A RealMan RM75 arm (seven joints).
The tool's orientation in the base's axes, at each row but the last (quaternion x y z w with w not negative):
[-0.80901, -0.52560, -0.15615, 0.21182]
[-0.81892, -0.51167, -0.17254, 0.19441]
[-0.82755, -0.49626, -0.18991, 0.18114]
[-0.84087, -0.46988, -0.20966, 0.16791]
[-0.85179, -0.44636, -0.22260, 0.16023]
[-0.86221, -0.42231, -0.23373, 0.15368]
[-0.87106, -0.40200, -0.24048, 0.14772]
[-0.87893, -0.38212, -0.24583, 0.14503]
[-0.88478, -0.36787, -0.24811, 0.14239]
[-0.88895, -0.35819, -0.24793, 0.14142]
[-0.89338, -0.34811, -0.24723, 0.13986]
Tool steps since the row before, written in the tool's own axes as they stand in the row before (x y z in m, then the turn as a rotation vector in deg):
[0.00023, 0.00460, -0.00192, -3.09, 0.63, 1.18]
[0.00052, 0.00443, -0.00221, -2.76, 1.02, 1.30]
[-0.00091, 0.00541, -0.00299, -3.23, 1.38, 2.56]
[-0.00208, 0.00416, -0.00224, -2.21, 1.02, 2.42]
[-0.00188, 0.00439, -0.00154, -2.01, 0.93, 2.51]
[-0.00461, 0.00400, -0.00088, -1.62, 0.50, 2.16]
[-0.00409, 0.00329, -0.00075, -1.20, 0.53, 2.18]
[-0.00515, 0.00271, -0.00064, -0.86, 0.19, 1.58]
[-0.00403, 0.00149, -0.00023, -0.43, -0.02, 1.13]
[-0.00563, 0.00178, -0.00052, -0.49, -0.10, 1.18]
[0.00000, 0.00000, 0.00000, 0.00, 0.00, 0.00]
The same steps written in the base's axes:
[0.00425, -0.00244, 0.00094, -0.62, -2.05, -2.60]
[0.00404, -0.00247, 0.00153, -0.12, -1.89, -2.60]
[0.00402, -0.00454, 0.00153, 0.17, -1.79, -3.96]
[0.00217, -0.00466, 0.00050, 0.31, -0.94, -3.29]
[0.00234, -0.00444, 0.00000, 0.36, -0.71, -3.25]
[0.00050, -0.00582, -0.00198, 0.13, -0.36, -2.72]
[0.00002, -0.00499, -0.00178, 0.39, -0.11, -2.51]
[-0.00122, -0.00518, -0.00244, 0.14, 0.06, -1.80]
[-0.00144, -0.00346, -0.00210, 0.10, 0.26, -1.18]
[-0.00241, -0.00467, -0.00275, 0.03, 0.30, -1.25]
[0.00000, 0.00000, 0.00000, 0.00, 0.00, 0.00]

